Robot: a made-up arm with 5 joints. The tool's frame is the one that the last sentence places.
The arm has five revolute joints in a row. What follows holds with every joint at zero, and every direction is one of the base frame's.
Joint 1 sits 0.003 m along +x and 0.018 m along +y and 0.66 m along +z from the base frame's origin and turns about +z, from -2.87 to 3.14 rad.
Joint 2 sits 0.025 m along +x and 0.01 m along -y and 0.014 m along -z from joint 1 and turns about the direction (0, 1, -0.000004), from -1.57 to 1.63 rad.
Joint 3 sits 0.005 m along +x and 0.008 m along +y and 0.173 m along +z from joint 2 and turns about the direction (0, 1, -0.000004), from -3.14 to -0.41 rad.
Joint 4 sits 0.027 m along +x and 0.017 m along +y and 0.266 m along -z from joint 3 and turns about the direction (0, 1, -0.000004), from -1.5 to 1.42 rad.
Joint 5 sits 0.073 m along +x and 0.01 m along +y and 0.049 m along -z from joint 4 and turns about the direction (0, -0.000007, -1), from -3.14 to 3.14 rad.
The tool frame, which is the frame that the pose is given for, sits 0.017 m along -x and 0.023 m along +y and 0.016 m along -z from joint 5; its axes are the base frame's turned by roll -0.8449, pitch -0.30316 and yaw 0.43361 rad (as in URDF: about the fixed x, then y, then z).
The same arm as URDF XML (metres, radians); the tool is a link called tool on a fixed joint. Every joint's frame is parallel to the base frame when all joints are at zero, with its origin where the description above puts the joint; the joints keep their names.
<robot name="arm">
<link name="base_link"/>
<link name="link1"/>
<link name="link2"/>
<link name="link3"/>
<link name="link4"/>
<link name="link5"/>
<link name="tool"/>
<joint name="joint 1" type="revolute"><parent link="base_link"/><child link="link1"/><origin xyz="0.003 0.018 0.66" rpy="0 0 0"/><axis xyz="0 0 1"/><limit lower="-2.87" upper="3.14"/></joint>
<joint name="joint 2" type="revolute"><parent link="link1"/><child link="link2"/><origin xyz="0.025 -0.01 -0.014" rpy="0 0 0"/><axis xyz="0 1 0"/><limit lower="-1.57" upper="1.63"/></joint>
<joint name="joint 3" type="revolute"><parent link="link2"/><child link="link3"/><origin xyz="0.005 0.008 0.173" rpy="0 0 0"/><axis xyz="0 1 0"/><limit lower="-3.14" upper="-0.41"/></joint>
<joint name="joint 4" type="revolute"><parent link="link3"/><child link="link4"/><origin xyz="0.027 0.017 -0.266" rpy="0 0 0"/><axis xyz="0 1 0"/><limit lower="-1.5" upper="1.42"/></joint>
<joint name="joint 5" type="revolute"><parent link="link4"/><child link="link5"/><origin xyz="0.073 0.01 -0.049" rpy="0 0 0"/><axis xyz="0 0 -1"/><limit lower="-3.14" upper="3.14"/></joint>
<joint name="tool_joint" type="fixed"><parent link="link5"/><child link="tool"/><origin xyz="-0.017 0.023 -0.016" rpy="-0.8449 -0.3032 0.4336"/></joint>
</robot>

